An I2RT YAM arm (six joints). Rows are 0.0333 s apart.
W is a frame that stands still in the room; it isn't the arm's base.
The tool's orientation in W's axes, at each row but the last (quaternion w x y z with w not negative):
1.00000 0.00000 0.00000 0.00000
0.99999 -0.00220 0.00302 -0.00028
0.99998 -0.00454 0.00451 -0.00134
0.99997 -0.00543 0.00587 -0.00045
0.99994 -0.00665 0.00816 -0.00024
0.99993 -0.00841 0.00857 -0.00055
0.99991 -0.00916 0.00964 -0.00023
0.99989 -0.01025 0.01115 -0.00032
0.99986 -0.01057 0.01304 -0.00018
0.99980 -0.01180 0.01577 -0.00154
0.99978 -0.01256 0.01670 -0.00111
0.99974 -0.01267 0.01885 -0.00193
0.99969 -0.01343 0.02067 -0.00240
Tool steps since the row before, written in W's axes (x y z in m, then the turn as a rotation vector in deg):
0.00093 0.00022 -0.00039 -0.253 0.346 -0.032
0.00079 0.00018 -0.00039 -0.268 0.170 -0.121
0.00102 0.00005 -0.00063 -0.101 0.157 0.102
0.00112 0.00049 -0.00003 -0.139 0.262 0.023
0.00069 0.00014 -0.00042 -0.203 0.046 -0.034
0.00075 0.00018 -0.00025 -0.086 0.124 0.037
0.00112 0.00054 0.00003 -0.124 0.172 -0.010
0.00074 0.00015 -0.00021 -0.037 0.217 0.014
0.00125 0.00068 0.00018 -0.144 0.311 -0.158
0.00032 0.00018 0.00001 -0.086 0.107 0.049
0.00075 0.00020 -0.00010 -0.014 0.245 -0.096
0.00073 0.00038 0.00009 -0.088 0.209 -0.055
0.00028 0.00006 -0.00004 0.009 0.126 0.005
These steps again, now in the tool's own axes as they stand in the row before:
0.00093 0.00022 -0.00039 -0.253 0.346 -0.032
0.00079 0.00018 -0.00038 -0.267 0.170 -0.122
0.00103 0.00006 -0.00062 -0.102 0.156 0.103
0.00112 0.00049 -0.00001 -0.140 0.262 0.024
0.00070 0.00015 -0.00041 -0.202 0.046 -0.037
0.00075 0.00018 -0.00023 -0.087 0.123 0.038
0.00112 0.00054 0.00006 -0.124 0.172 -0.009
0.00074 0.00015 -0.00019 -0.037 0.217 0.018
0.00124 0.00068 0.00023 -0.140 0.314 -0.155
0.00032 0.00018 0.00002 -0.088 0.106 0.049
0.00075 0.00020 -0.00007 -0.011 0.247 -0.090
0.00072 0.00038 0.00013 -0.087 0.210 -0.053
0.00028 0.00006 -0.00003 0.008 0.126 0.009

